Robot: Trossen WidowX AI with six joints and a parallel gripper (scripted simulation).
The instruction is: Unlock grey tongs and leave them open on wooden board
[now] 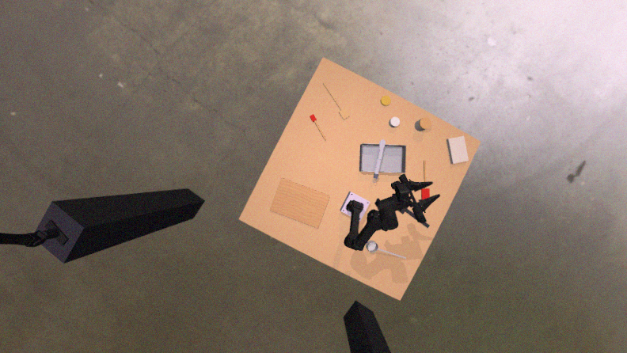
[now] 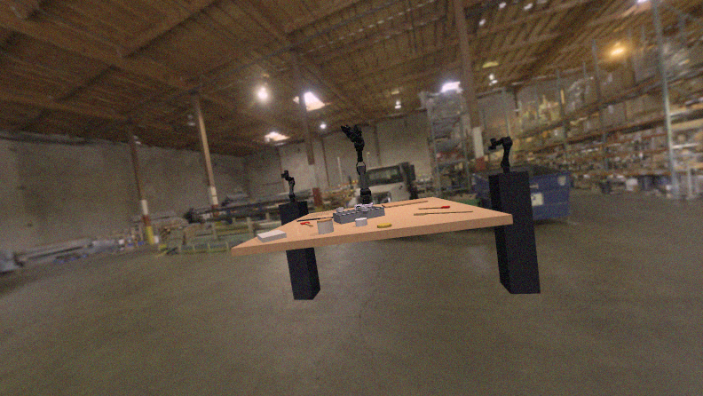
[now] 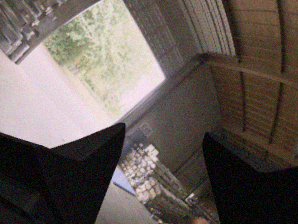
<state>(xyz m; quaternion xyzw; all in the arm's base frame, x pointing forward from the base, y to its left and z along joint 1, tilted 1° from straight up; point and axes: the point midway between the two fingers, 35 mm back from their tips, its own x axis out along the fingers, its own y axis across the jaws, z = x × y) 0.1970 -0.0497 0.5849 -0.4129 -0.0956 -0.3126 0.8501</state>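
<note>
Now: gripper tip 160 mm short of the roasting tin, 60 mm to the right of it and 630 mm above it. Also, from my gripper tip: black spatula (40 mm behind, 310 mm to the right, 650 mm below); wooden board (420 mm behind, 350 mm to the left, 650 mm below); red-headed tool (190 mm ahead, 300 mm to the right, 650 mm below).
</note>
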